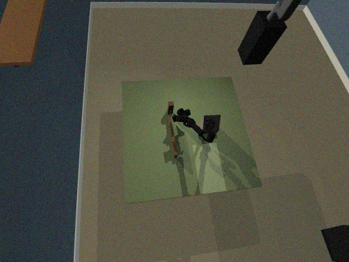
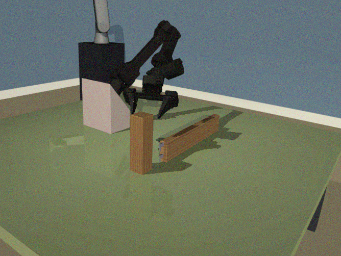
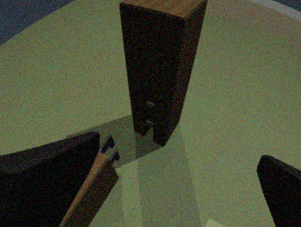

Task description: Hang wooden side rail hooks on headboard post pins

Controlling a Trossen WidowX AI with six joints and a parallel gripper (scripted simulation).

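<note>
The wooden headboard post lies 80 mm to the right of my gripper tip, 60 mm below it and 50 mm ahead of it.
</note>
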